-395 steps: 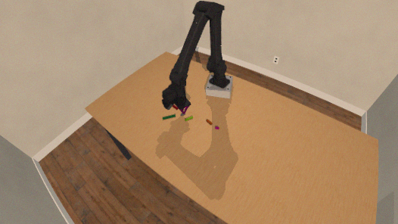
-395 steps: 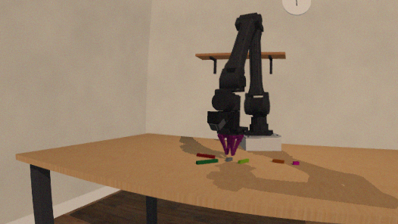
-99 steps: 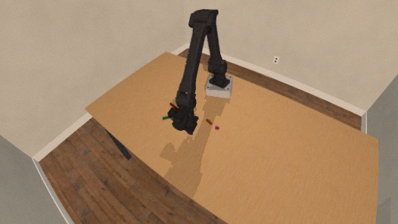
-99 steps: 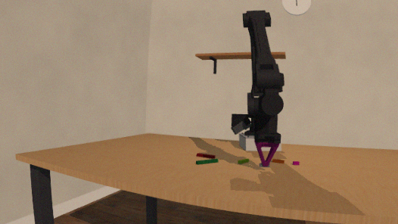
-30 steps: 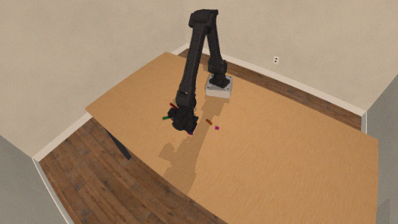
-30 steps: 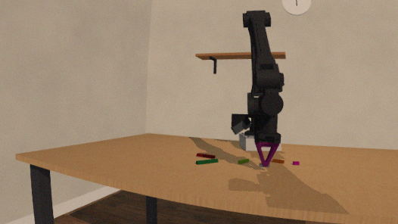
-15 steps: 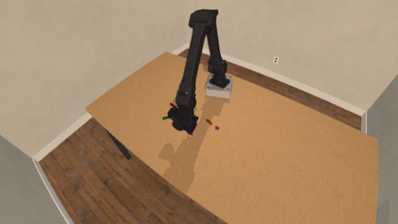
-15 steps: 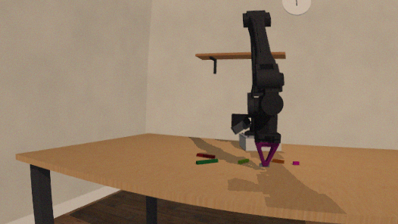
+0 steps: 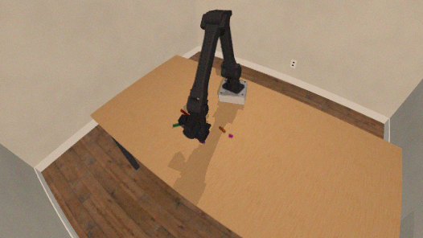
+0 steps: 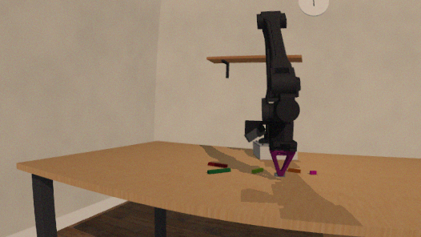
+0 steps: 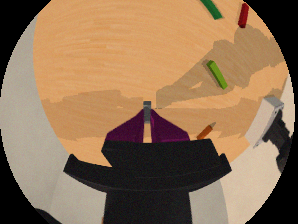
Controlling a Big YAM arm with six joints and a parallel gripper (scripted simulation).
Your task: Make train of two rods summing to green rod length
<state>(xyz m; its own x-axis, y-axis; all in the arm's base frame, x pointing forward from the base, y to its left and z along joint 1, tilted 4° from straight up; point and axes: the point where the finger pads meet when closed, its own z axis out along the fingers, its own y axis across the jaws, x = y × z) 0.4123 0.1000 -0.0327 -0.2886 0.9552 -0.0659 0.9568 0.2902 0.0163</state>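
My gripper is now 90 mm to the left of the lime rod, 80 mm past it and 20 mm above it. Round my hand: magenta rod 130 mm behind, 90 mm to the left, 20 mm below; orange rod 140 mm behind, 20 mm to the left, 20 mm below; grey rod 10 mm below.
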